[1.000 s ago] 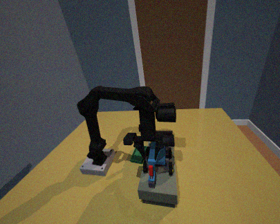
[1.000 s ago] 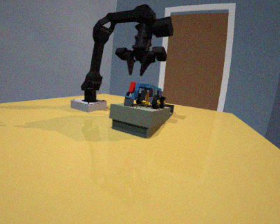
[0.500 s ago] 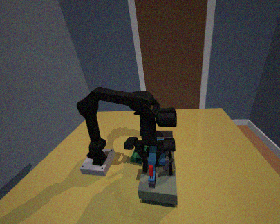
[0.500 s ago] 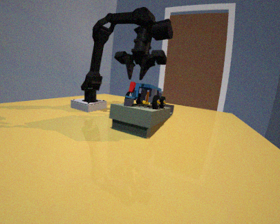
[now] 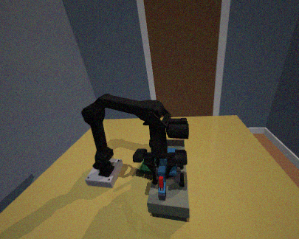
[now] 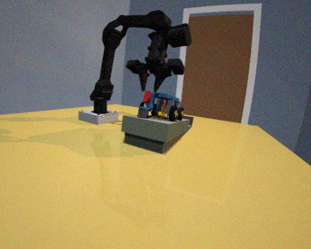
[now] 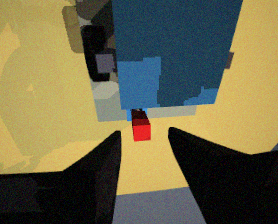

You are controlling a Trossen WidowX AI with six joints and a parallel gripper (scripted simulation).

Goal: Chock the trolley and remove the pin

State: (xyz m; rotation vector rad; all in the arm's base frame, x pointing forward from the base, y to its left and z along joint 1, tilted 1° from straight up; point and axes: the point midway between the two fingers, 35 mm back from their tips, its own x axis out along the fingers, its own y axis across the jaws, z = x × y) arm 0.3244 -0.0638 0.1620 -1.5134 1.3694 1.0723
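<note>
My gripper tip is now 4 cm above the red-headed stop pin and 1 cm to the left of it. Also, from my gripper tip: grey ramp 12 cm below, 10 cm to the left, 1 cm ahead; then blue trolley 9 cm to the left, 6 cm below, 1 cm ahead; then yellow chock 19 cm to the left, 9 cm below, 5 cm behind.
</note>
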